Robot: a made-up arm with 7 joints.
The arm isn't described. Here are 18 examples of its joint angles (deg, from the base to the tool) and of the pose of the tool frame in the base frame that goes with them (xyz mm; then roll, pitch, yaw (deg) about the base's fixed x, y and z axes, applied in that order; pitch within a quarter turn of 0, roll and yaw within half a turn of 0).
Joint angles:
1: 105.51 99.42 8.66 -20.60 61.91 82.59 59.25
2: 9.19 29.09 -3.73 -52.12 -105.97 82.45 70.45
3: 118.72 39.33 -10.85 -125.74 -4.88 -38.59 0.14
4: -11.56 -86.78 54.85 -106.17 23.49 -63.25 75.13
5: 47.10 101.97 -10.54 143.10 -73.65 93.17 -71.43
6: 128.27 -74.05 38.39 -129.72 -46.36 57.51 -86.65
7: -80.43 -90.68 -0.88 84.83 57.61 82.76 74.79
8: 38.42 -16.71 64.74 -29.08 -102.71 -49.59 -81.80
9: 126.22 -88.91 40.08 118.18 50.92 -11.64 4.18
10: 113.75 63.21 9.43 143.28 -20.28 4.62 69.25
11: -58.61 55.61 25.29 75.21 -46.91 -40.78 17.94
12: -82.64 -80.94 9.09 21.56 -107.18 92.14 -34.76
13: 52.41 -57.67 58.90 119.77 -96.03 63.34 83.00
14: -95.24 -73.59 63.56 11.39 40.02 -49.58 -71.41
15: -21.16 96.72 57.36 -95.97 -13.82 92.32 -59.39
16: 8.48 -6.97 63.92 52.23 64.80 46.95 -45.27
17: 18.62 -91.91 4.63 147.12 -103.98 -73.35 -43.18
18: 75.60 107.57 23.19 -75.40 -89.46 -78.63 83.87
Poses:
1: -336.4 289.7 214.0 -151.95 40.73 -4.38
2: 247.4 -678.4 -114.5 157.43 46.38 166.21
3: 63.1 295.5 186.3 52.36 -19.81 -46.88
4: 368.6 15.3 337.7 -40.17 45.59 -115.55
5: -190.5 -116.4 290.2 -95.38 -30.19 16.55
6: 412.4 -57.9 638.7 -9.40 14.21 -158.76
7: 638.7 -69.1 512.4 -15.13 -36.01 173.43
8: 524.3 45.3 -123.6 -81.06 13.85 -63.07
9: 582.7 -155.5 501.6 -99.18 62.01 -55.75
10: -15.3 197.3 147.1 162.17 -29.99 -114.25
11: -3.1 -567.4 571.9 19.83 -71.29 100.95
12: 674.6 -100.7 498.5 175.82 -58.20 -33.55
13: 351.4 -79.7 178.5 133.68 65.87 50.50
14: 573.6 -375.2 302.5 -130.49 30.93 178.25
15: -255.0 -322.9 20.2 147.87 26.36 -15.60
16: 390.5 -395.7 -238.4 82.65 41.45 50.72
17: 385.5 -61.8 380.7 -81.49 17.64 128.31
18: -469.9 40.5 53.7 121.08 30.00 23.06
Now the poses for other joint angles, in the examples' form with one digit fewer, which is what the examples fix.
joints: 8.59 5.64 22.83 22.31 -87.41 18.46 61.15
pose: 289 -607 21 -69.4 55.4 -88.5
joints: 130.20 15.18 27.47 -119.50 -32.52 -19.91 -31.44
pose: 260 364 440 70.1 0.7 -32.1
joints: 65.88 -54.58 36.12 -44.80 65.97 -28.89 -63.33
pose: 571 149 270 68.6 -2.4 168.9
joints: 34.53 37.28 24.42 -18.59 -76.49 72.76 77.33
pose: 167 -351 -334 160.2 27.3 173.6
